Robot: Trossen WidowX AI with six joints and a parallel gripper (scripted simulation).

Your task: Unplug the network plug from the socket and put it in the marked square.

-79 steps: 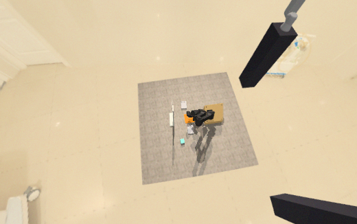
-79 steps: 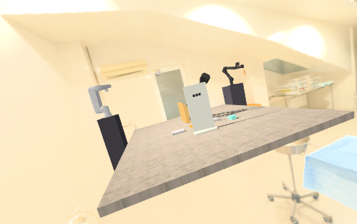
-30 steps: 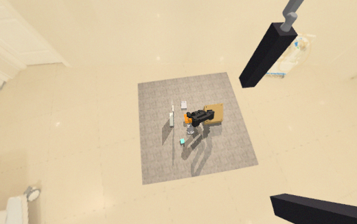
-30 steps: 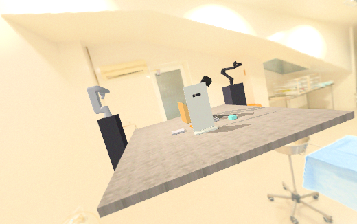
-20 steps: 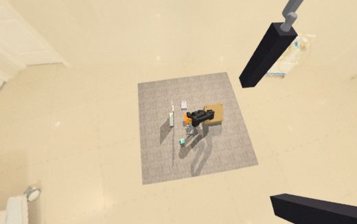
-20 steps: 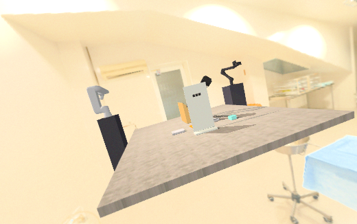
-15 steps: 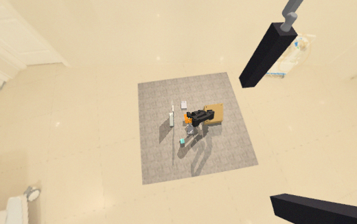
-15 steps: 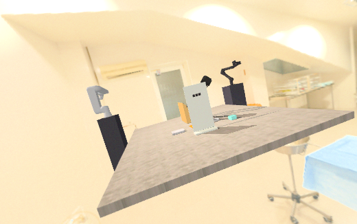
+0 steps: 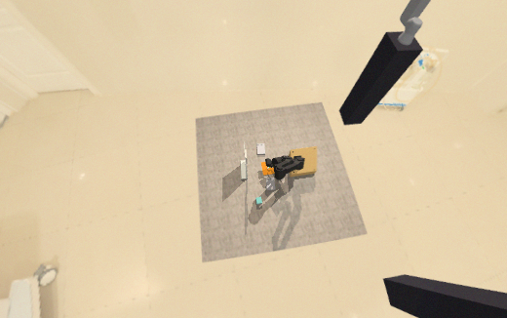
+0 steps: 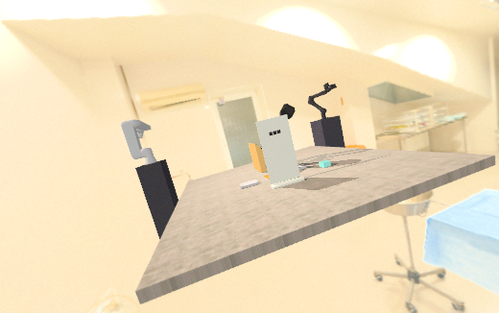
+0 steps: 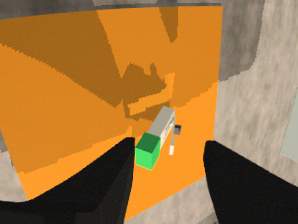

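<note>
Right now my gripper tip is 1 cm short of the network plug and 1 cm above it. The rest, counted from my gripper tip: orange marked square: 2 cm below; teal block: 28 cm to the left, 12 cm ahead, 1 cm below; grey panel: 20 cm ahead, 14 cm above, 1 cm to the right.
</note>
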